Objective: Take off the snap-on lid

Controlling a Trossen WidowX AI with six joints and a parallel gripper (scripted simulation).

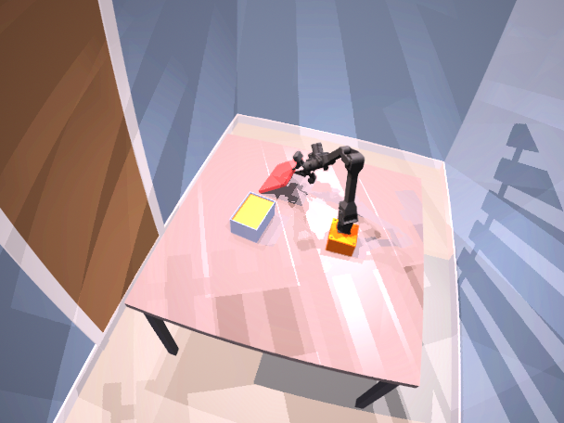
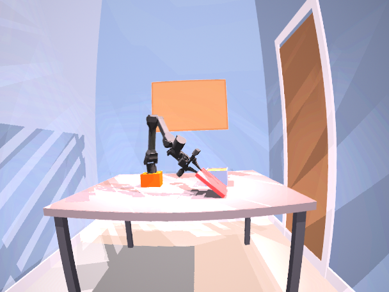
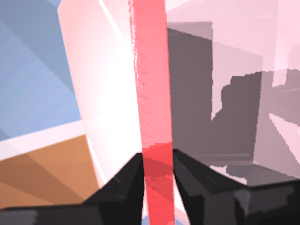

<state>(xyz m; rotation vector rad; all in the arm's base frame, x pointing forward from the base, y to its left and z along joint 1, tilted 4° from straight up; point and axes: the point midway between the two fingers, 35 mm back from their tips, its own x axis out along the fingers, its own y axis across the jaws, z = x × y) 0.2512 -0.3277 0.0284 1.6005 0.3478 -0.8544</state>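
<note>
The lid is 60 mm ahead of my gripper tip, 20 mm to the right of it and 50 mm below it. The rest, counted from my gripper tip: storage box (170 mm ahead, 290 mm to the left, 70 mm below).
</note>
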